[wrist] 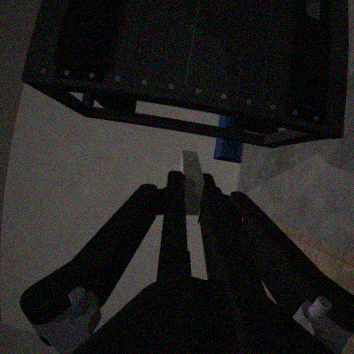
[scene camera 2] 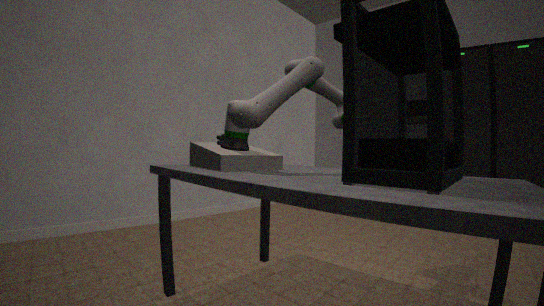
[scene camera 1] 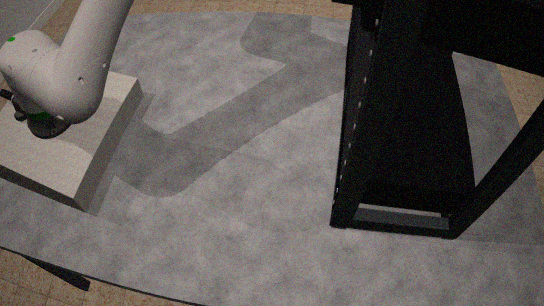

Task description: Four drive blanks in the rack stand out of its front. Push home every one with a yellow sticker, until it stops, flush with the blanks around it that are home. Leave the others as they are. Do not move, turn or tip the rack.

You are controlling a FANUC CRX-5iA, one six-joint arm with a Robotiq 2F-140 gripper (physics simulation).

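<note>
The black rack (scene camera 1: pixel 346 215) (scene camera 2: pixel 349 100) (wrist: pixel 160 94) stands on the table; in the wrist view its side, with a row of pale studs, fills the top. My gripper (wrist: pixel 187 163) is shut and empty, its pale fingertip pads together. It shows in front of the rack's studded edge, apart from it in the picture. In both scene views it is out of sight. A blue block (wrist: pixel 228 149) shows behind the rack's lower bar in the wrist view, partly hidden; I cannot tell if it is a drive blank. No yellow sticker can be made out, and the rack's front face is hidden.
The arm (scene camera 1: pixel 75 75) (scene camera 2: pixel 285 90) stands on a pale base block (scene camera 1: pixel 50 165) (scene camera 2: pixel 250 162) beside the rack on the grey table (scene camera 1: pixel 225 250) (scene camera 2: pixel 310 197). Dark cabinets (scene camera 2: pixel 515 100) stand behind the rack. A pale wall (wrist: pixel 65 165) lies beyond the gripper.
</note>
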